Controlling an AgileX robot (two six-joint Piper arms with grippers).
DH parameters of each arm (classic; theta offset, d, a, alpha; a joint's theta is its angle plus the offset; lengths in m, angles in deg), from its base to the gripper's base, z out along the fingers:
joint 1: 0 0.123 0 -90
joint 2: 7.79 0 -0.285 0
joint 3: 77.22 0 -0.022 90
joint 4: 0 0.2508 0 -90
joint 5: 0 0 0.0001 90
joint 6: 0 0.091 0 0
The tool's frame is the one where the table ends.
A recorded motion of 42 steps. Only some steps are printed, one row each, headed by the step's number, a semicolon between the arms.
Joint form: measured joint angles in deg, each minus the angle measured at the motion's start. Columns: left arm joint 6, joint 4, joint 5, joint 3, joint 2, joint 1; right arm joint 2, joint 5, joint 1, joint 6, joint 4, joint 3.
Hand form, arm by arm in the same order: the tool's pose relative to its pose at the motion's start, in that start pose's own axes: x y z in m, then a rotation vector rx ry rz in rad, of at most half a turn. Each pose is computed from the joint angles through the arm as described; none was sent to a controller.
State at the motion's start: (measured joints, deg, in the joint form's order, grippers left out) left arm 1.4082 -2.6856 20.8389 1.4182 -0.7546 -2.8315; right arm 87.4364 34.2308 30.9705 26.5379 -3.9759 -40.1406
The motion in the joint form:
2: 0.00 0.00 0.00 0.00 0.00 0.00; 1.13 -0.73 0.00 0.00 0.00 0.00
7: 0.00 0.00 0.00 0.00 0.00 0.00; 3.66 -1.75 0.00 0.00 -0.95 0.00
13: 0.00 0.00 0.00 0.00 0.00 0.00; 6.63 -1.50 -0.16 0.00 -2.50 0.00
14: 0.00 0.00 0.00 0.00 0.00 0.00; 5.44 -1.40 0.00 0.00 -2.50 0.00
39: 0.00 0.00 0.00 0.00 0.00 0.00; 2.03 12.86 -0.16 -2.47 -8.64 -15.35
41: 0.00 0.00 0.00 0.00 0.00 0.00; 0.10 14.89 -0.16 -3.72 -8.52 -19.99
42: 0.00 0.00 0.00 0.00 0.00 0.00; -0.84 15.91 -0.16 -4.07 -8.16 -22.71
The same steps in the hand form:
2: 0.0000 0.0000 0.0000 0.0000 0.0000 0.0000; -0.0006 0.0006 0.0050 0.0021 0.0067 -0.0008
7: 0.0000 0.0000 0.0000 0.0000 0.0000 0.0000; -0.0012 0.0005 0.0161 0.0193 0.0274 -0.0166
13: 0.0000 0.0000 0.0000 0.0000 0.0000 0.0000; 0.0003 -0.0019 0.0291 0.0540 0.0728 -0.0394
14: 0.0000 0.0000 0.0000 0.0000 0.0000 0.0000; -0.0002 -0.0011 0.0238 0.0464 0.0552 -0.0411
39: 0.0000 0.0000 0.0000 0.0000 0.0000 0.0000; -0.0529 0.0082 -0.0391 0.1093 -0.0582 -0.1322
41: 0.0000 0.0000 0.0000 0.0000 0.0000 0.0000; -0.0666 0.0125 -0.0667 0.0877 -0.1330 -0.1386
42: 0.0000 0.0000 0.0000 0.0000 0.0000 0.0000; -0.0736 0.0151 -0.0826 0.0708 -0.1750 -0.1331

